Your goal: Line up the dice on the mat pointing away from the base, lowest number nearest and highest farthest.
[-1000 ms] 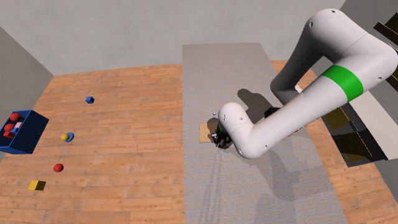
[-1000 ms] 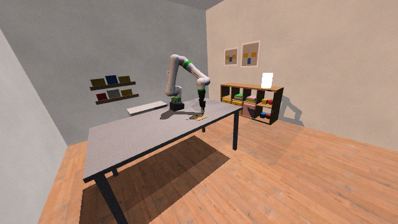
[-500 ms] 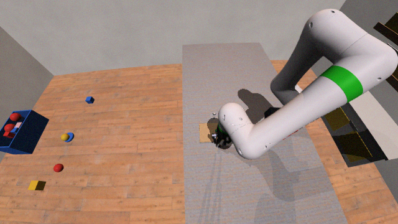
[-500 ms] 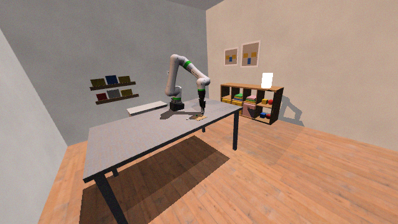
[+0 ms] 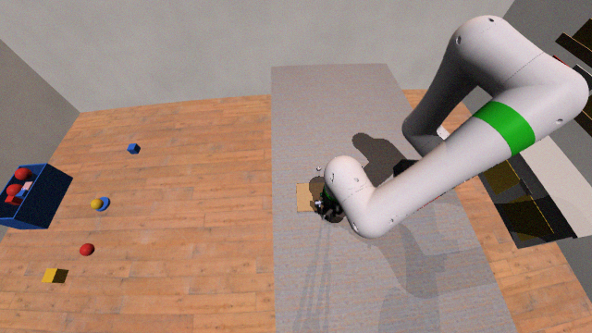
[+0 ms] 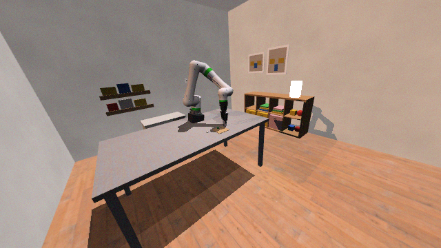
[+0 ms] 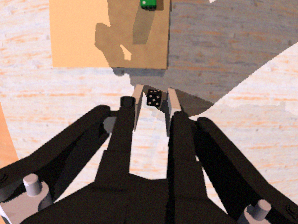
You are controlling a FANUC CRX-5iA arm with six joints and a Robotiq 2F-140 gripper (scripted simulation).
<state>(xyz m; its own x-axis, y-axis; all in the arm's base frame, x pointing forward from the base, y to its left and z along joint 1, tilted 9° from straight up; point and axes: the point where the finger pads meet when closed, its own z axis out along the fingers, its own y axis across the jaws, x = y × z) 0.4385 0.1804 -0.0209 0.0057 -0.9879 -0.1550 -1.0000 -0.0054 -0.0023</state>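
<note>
Right now the black die is 30 mm below my hand. Also, from my hand: green die 20 mm ahead, 110 mm to the right, 30 mm below; tan mat 70 mm ahead, 100 mm to the right, 40 mm below; white die 30 mm ahead, 250 mm to the right, 30 mm below.
</note>
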